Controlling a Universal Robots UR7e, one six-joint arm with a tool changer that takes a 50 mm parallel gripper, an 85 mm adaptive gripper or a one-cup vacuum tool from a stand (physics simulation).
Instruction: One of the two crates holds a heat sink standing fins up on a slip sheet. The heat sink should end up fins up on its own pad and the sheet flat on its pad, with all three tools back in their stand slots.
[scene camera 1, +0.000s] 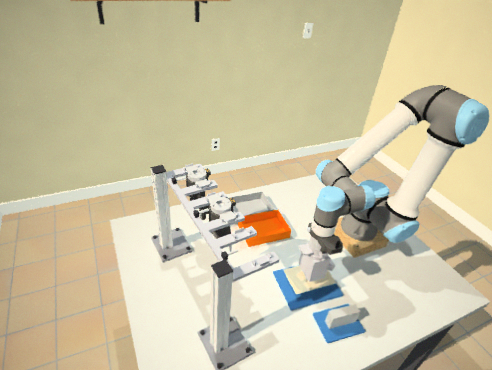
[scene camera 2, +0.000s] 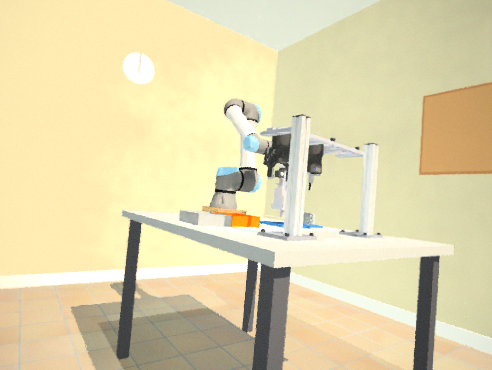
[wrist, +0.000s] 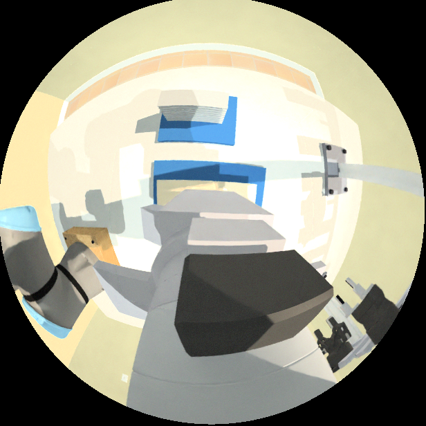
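Observation:
The vacuum tool is on the arm, upright. Its cup holds the pale slip sheet level over the larger blue pad, just above its surface as far as can be seen. The tool body hides part of the sheet in the wrist view. The heat sink sits on the smaller blue pad; striped fins show in the wrist view, but its exact way up is hard to tell.
The tool stand bears the 50 mm parallel gripper and the 85 mm adaptive gripper. Its nearest slot is vacant. The orange crate and grey crate stand behind the larger pad.

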